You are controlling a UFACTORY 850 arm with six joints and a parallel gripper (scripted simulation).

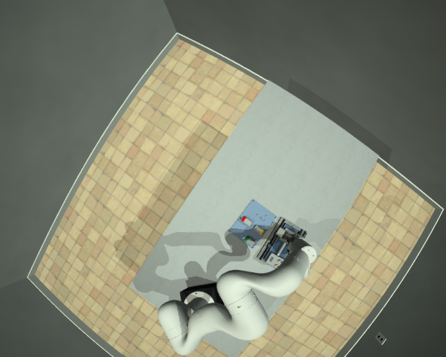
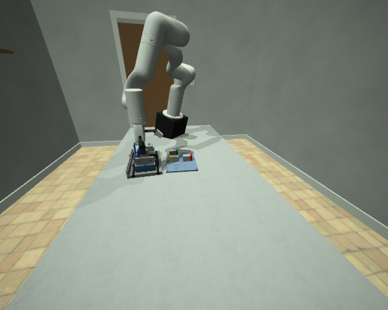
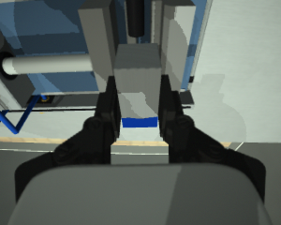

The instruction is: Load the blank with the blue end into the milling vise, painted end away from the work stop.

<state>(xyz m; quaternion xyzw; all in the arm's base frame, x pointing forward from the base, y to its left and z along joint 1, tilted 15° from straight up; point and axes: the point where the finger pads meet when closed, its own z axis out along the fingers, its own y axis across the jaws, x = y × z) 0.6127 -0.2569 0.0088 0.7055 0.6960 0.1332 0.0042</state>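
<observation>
Now: hand 5 cm to the right of the black rod and 4 cm above it. Also, from my hand: green-ended blank: 19 cm to the left, 15 cm behind, 11 cm below; then yellow-ended blank: 18 cm to the left, 11 cm below, 6 cm behind; then vise: 9 cm below, 7 cm behind, 1 cm to the left.
</observation>
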